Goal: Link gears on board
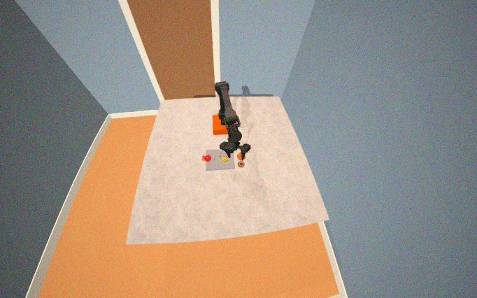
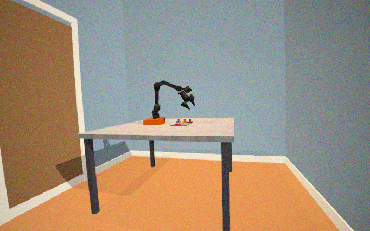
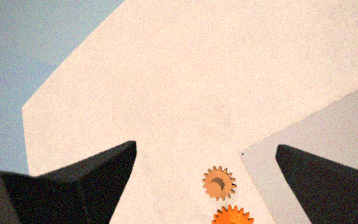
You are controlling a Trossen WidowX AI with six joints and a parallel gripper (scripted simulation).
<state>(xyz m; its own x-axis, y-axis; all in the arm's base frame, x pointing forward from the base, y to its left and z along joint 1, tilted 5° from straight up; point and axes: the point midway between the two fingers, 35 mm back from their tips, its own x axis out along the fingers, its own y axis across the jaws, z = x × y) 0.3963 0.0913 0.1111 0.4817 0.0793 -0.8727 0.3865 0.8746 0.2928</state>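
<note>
The brown gear is 160 mm below my gripper tip, 50 mm to the left of it and 50 mm behind it. Round my gripper tip: yellow gear (150 mm below, 90 mm behind, 80 mm to the right); then red gear (200 mm to the right, 160 mm below, 90 mm behind); then orange gear (160 mm below, 120 mm behind, 50 mm to the left).
</note>
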